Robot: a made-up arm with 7 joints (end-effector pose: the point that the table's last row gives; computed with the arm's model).
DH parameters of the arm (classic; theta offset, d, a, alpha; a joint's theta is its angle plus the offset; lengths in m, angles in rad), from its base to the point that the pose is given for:
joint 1: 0 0.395 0 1.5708
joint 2: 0 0.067 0 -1.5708
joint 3: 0 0.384 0.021 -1.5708
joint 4: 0 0.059 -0.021 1.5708
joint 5: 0 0.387 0 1.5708
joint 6: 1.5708 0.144 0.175 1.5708
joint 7: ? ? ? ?
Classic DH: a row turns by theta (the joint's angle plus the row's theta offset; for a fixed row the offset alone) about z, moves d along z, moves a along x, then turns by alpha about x.
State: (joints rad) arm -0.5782 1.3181 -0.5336 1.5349 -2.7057 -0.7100 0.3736
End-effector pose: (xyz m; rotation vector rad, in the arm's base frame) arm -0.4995 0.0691 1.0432 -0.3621 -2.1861 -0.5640
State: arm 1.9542 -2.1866 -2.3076 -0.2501 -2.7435 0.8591 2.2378
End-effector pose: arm -0.0676 0.6187 -0.3078 2.0750 -1.3060 -1.0160
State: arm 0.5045 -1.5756 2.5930 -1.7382 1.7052 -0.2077 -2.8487
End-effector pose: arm 0.5780 -0.2150 0.0009 0.7420 -0.6133 1.9999
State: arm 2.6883 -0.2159 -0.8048 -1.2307 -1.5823 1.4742 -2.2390
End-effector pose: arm -0.1322 -0.3904 0.7883 1.0903 -0.3763 1.2241
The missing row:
joint 7: 0 0.024 0 0
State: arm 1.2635 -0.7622 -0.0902 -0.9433 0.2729 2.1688 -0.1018
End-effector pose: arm 0.1794 0.0327 0.9440 0.6885 0.5219 -1.6377
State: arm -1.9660 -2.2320 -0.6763 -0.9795 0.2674 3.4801 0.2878
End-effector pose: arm -0.2385 -0.4631 0.1735 -0.1656 0.6564 1.9774
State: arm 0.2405 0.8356 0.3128 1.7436 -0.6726 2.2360 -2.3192
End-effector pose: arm -0.2112 0.0319 1.0105 -0.6664 0.3340 0.7160
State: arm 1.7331 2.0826 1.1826 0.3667 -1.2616 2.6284 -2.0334
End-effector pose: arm 0.1707 -0.5082 -0.0562 0.5184 -2.8391 0.1300
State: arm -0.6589 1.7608 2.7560 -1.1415 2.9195 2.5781 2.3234
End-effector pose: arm -0.6536 0.1422 0.3606 0.4860 -1.7475 -1.5963
